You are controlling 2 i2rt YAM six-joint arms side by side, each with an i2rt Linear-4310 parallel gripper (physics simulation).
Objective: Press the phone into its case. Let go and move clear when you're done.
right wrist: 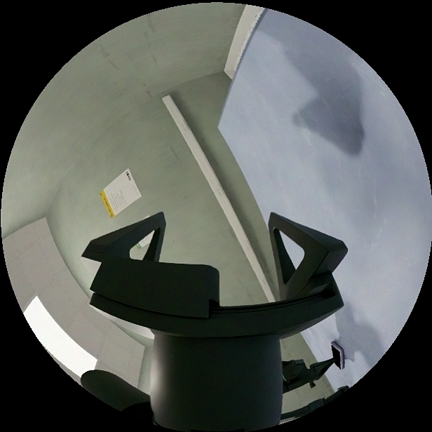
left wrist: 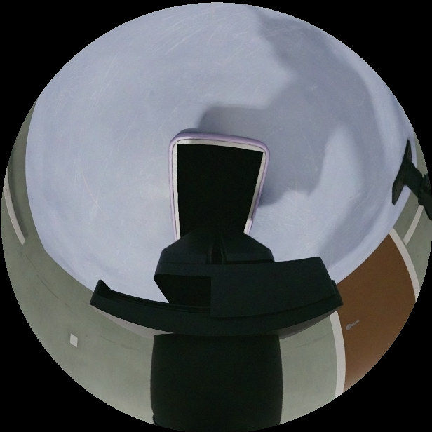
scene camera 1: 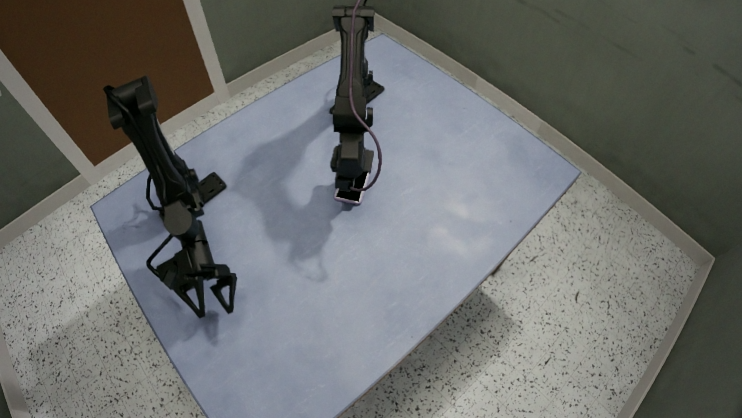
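The phone [scene camera 1: 349, 196] [left wrist: 220, 185] has a black screen with a pale border and lies face up inside the rim of the purple case [scene camera 1: 346, 201] [left wrist: 220, 136], which rests on the table. Whether it is seated all the way down is hard to tell; the near end is hidden. My left gripper [left wrist: 216, 218] is shut and empty, its fingertips over the phone's near part in the left wrist view, touching it or close above; the arm hides them in scene camera 1. My right gripper [scene camera 1: 216, 313] [right wrist: 216, 217] is open and empty, away from the phone at the left of scene camera 1.
The blue-grey table [scene camera 1: 415, 249] [left wrist: 110, 125] [right wrist: 320, 200] carries both arms. The left arm reaches down from the top of scene camera 1, with a thin cable [scene camera 1: 380, 155] looping beside its wrist. The right arm stands near the table's left edge. Walls stand behind the table.
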